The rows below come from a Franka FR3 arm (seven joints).
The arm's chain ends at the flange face. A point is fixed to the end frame.
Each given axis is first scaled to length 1.
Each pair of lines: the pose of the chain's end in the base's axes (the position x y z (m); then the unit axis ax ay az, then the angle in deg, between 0 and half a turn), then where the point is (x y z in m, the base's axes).
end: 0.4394, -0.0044, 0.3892, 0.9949, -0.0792, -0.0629, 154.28
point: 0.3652 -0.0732 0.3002
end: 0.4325, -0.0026, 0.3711, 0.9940, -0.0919, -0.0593, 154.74
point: 0.3579 -0.0692 0.2807
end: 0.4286, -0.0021, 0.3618, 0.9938, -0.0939, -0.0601, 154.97
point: 0.3537 -0.0681 0.2712
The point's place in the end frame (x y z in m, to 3 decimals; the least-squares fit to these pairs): -0.053 0.031 0.120
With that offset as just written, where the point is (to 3 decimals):
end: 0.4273, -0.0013, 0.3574, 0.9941, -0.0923, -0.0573, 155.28
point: 0.353 -0.067 0.266
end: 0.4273, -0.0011, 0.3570, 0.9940, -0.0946, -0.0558, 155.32
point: 0.353 -0.067 0.265
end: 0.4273, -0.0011, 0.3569, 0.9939, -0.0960, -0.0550, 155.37
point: 0.353 -0.066 0.265
